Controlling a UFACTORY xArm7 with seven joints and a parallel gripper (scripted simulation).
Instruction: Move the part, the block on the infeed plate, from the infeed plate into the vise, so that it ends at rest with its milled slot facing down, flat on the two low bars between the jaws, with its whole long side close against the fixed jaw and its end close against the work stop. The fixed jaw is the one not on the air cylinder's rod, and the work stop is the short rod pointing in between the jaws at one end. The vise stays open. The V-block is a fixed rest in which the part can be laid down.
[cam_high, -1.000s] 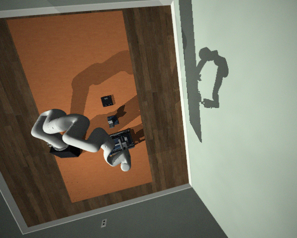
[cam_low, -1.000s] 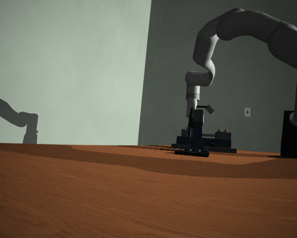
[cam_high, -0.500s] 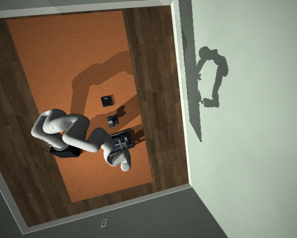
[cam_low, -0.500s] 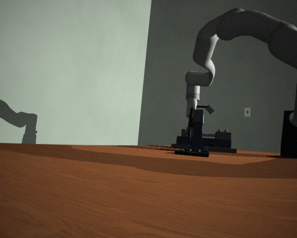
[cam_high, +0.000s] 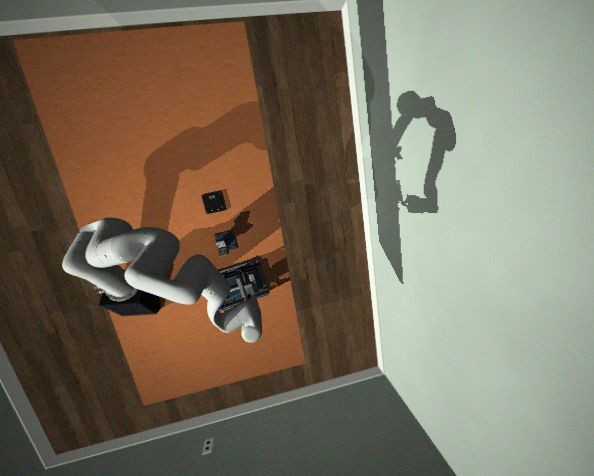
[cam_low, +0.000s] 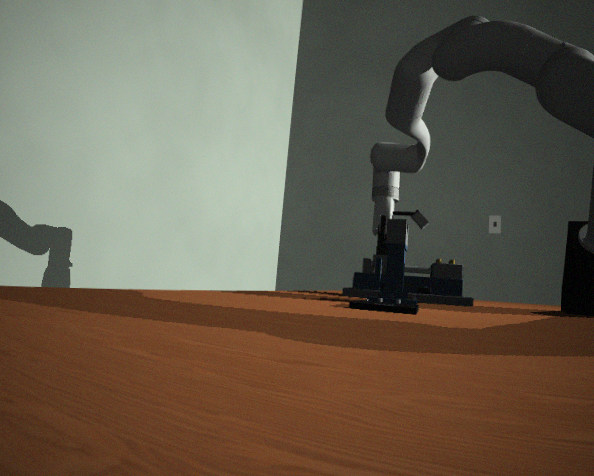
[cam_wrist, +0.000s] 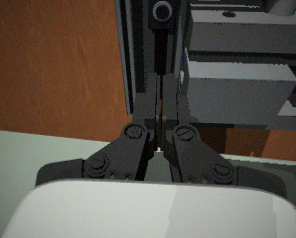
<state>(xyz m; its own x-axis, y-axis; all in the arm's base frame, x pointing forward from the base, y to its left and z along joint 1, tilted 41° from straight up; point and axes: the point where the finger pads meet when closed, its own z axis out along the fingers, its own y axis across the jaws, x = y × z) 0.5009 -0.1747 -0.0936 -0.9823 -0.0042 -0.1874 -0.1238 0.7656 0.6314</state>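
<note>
Now: hand 5 cm to the right of the grey part, 3 cm above it and 1 cm past it. The rest, counted from my hand: grey jaw: 6 cm to the left, 4 cm below, 4 cm behind; dark rail: 8 cm below, 7 cm behind, 4 cm to the right; work stop: 11 cm to the left, 3 cm below, 2 cm behind.
</note>
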